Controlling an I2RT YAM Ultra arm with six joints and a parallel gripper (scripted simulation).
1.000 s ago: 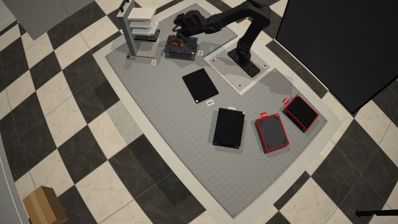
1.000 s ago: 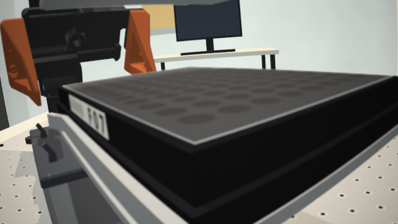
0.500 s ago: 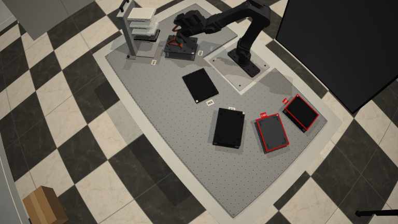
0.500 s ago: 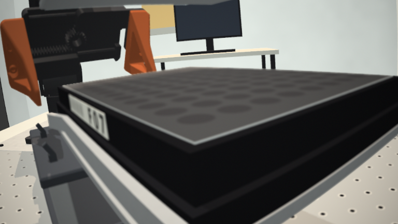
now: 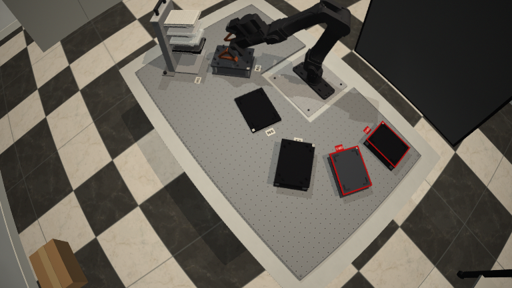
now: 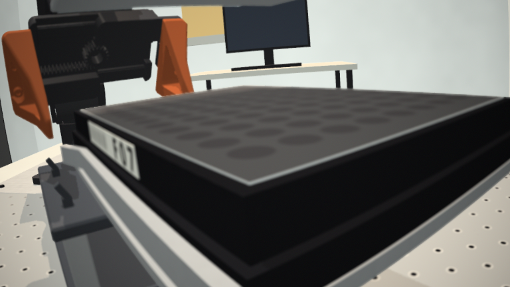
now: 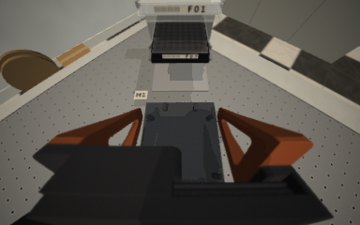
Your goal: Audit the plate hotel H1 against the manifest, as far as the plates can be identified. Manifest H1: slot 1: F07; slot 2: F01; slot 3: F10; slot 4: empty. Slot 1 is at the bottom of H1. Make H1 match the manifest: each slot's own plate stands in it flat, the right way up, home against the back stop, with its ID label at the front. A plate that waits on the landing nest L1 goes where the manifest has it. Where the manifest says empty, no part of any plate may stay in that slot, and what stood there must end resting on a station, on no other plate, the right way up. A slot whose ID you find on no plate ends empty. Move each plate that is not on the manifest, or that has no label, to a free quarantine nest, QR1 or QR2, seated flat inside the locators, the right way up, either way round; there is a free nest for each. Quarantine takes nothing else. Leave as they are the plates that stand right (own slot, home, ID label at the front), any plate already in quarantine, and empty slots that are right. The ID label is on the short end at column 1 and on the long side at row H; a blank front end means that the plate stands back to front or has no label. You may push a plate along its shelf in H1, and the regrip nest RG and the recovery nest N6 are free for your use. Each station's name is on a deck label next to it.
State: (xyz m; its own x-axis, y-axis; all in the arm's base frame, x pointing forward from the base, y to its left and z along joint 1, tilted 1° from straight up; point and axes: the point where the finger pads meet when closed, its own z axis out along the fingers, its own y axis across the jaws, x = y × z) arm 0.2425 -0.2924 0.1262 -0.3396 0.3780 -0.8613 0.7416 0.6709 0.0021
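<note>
My hand is 16 cm below the white well plate, 11 cm to the left of it and 10 cm short of it. Round my hand: clear plate 11 cm to the right, 10 cm ahead, 6 cm above; black plate 11 cm to the right, 10 cm ahead, 1 cm above; regrip nest RG 5 cm below, 3 cm to the left, 2 cm behind.
</note>
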